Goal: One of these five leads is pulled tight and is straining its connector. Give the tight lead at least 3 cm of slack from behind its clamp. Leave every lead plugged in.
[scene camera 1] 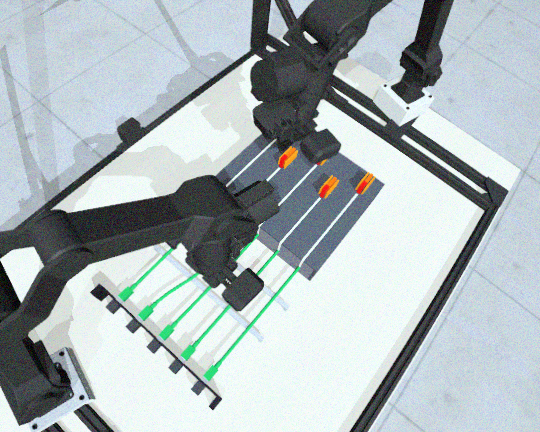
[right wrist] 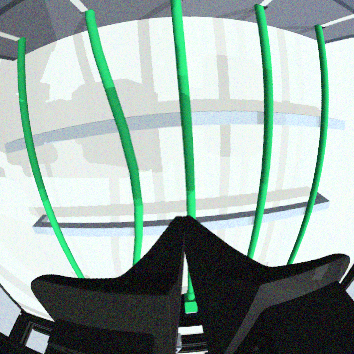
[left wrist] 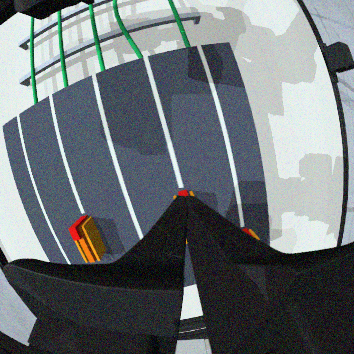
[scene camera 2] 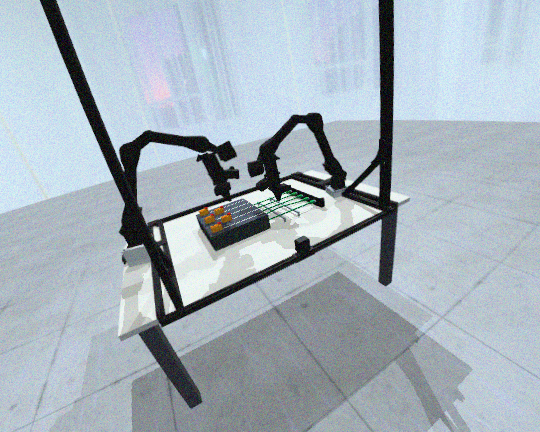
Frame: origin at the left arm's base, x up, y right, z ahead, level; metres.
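Where they show: left gripper, between the fingertips: [scene camera 1: 281, 149] [left wrist: 183, 203] [scene camera 2: 230, 201]; right gripper, between the fingertips: [scene camera 1: 211, 276] [right wrist: 182, 222] [left wrist: 91, 1] [scene camera 2: 278, 201]; left arm's base, origin of its link: [scene camera 1: 407, 91] [scene camera 2: 137, 242]; right arm's base, origin of its link: [scene camera 1: 48, 389] [scene camera 2: 338, 187].
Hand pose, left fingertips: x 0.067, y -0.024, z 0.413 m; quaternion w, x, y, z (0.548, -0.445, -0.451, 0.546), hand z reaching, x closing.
Each offset is from my left fingertips to the top centre of the thing. "spot": to the spot under its first point. Level surfaces: height alone.
Five green leads run from connectors on a black strip {spot: dz +0.358, dx -0.117, dy -0.169 m} [scene camera 1: 160, 345] to a dark block [scene camera 1: 345, 220] [scene camera 2: 240, 232] [left wrist: 150, 120]. The second lead from the picture's left [scene camera 1: 172, 290] bends; the middle lead [scene camera 1: 190, 307] [right wrist: 186, 125] looks nearly straight. White lines continue across the block to orange-red clamps [scene camera 1: 328, 187] [scene camera 2: 216, 228] [left wrist: 87, 239]. My left gripper [left wrist: 183, 203] [scene camera 2: 228, 197] is shut and empty, its tips at or over the second lead's clamp {dz -0.036, dx -0.054, dy +0.012 m} [scene camera 1: 287, 157]; contact is unclear. My right gripper [right wrist: 182, 222] [scene camera 2: 278, 198] is shut and empty over the middle lead. In scene camera 1 its tips are hidden.
Two pale rails [right wrist: 225, 118] [right wrist: 150, 225] cross under the leads between block and strip. The green connectors [scene camera 1: 211, 373] [scene camera 1: 126, 292] sit at the strip. The two arms stand close together over the block and leads. A black frame [scene camera 1: 425, 270] edges the white table {dx -0.144 m} [scene camera 1: 400, 300].
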